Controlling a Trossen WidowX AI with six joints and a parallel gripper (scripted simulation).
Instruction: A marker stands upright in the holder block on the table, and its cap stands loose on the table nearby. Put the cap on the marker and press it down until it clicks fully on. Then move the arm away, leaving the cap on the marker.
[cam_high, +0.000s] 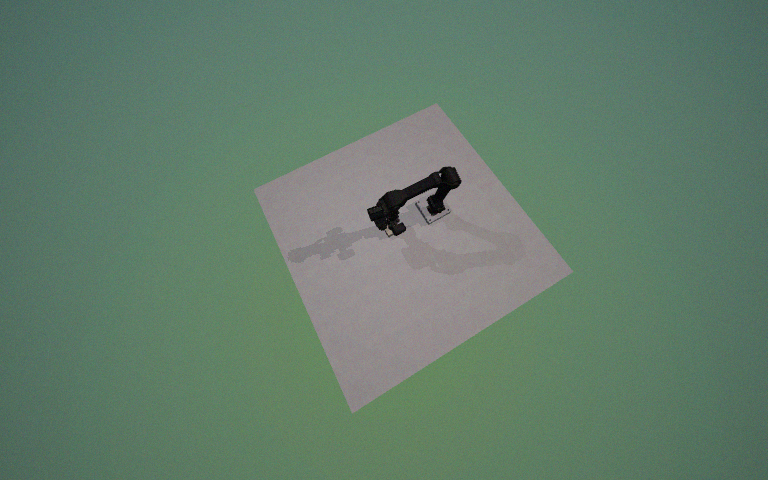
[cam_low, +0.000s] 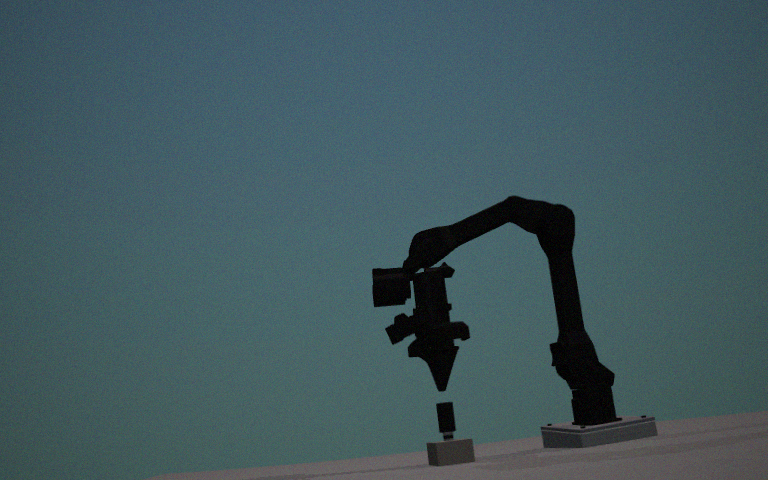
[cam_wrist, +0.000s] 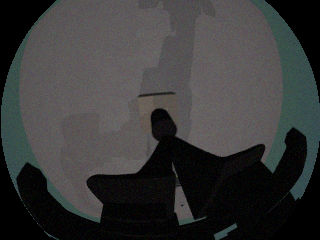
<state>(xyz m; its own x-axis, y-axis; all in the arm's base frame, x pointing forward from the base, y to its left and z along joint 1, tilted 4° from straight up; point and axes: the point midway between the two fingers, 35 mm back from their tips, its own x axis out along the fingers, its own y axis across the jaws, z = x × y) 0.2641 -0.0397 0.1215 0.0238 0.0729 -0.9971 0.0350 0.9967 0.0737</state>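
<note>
The dark cap lies 4 cm below my gripper tip. From my gripper tip the other things lie so: holder block 10 cm below.
</note>
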